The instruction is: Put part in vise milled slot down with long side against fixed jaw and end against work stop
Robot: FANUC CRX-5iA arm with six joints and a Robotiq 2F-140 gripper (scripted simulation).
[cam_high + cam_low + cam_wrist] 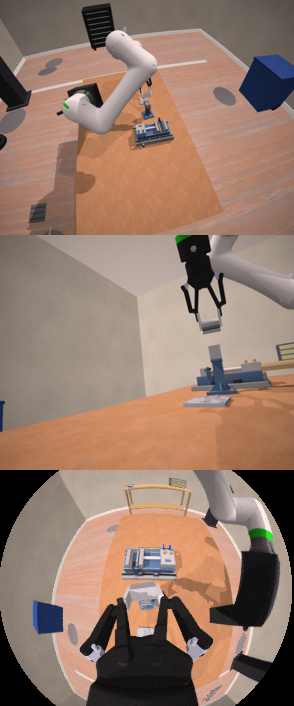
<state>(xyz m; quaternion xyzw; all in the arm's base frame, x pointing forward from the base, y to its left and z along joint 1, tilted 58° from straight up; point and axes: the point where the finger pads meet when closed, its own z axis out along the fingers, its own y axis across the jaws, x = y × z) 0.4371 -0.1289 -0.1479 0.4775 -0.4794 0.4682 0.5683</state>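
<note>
My hand is 20 mm above the part and 10 mm to the left of it. Also, from my hand: air cylinder (210 mm to the right, 180 mm below, 120 mm behind); vise base (220 mm to the right, 220 mm below, 30 mm behind).
</note>
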